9 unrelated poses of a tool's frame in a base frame.
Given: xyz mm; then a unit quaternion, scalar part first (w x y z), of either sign.
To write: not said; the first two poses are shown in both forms.
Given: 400, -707, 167, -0.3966, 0.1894, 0.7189, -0.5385
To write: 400, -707, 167, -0.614, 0.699, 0.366, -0.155, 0.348, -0.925
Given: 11, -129, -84, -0.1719, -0.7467, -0.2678, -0.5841
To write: 11, -129, -84, 0.174, 0.601, 0.780, 0.199, -0.797, 0.570
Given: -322, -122, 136, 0.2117, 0.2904, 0.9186, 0.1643
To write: -322, -122, 136, -0.742, 0.603, -0.294, 0.464, 0.777, 0.425
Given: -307, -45, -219, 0.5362, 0.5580, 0.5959, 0.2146
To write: -307, -45, -219, 0.198, 0.895, -0.400, 0.435, 0.285, 0.854
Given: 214, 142, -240, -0.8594, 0.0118, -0.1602, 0.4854
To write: 214, 142, -240, 0.477, -0.838, -0.264, 0.831, 0.528, -0.176
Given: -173, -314, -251, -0.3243, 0.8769, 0.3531, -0.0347
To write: -173, -314, -251, 0.748, 0.642, 0.168, 0.597, -0.540, -0.593
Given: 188, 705, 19, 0.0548, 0.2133, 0.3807, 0.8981
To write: 188, 705, 19, -0.903, 0.261, 0.341, 0.064, -0.704, 0.707
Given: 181, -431, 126, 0.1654, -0.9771, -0.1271, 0.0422
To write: 181, -431, 126, 0.964, 0.262, -0.040, 0.234, -0.913, -0.334
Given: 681, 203, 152, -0.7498, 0.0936, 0.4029, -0.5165
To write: 681, 203, 152, 0.142, 0.850, 0.507, -0.699, 0.449, -0.557
